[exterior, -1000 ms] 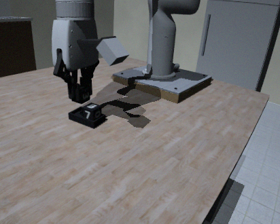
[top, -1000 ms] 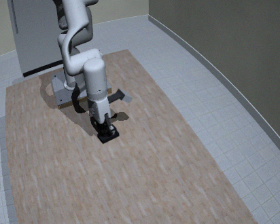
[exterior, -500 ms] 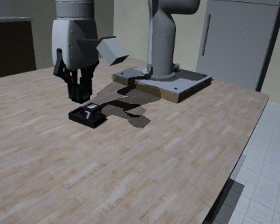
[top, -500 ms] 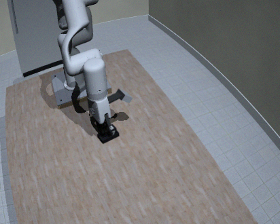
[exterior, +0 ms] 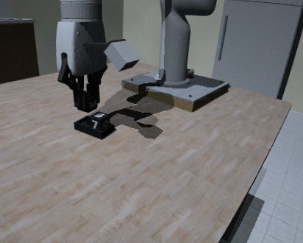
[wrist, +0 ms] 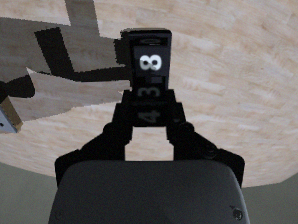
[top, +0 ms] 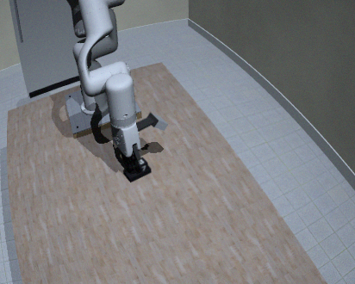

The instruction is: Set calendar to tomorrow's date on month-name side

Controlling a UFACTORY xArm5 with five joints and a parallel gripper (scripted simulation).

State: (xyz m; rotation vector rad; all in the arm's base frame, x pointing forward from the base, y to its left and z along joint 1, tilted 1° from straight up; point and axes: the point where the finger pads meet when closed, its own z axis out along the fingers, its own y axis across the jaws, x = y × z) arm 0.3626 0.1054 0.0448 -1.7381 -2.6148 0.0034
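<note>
Now: hand 70 mm above the tray, 20 mm to the right of it and 10 mm past it.
</note>
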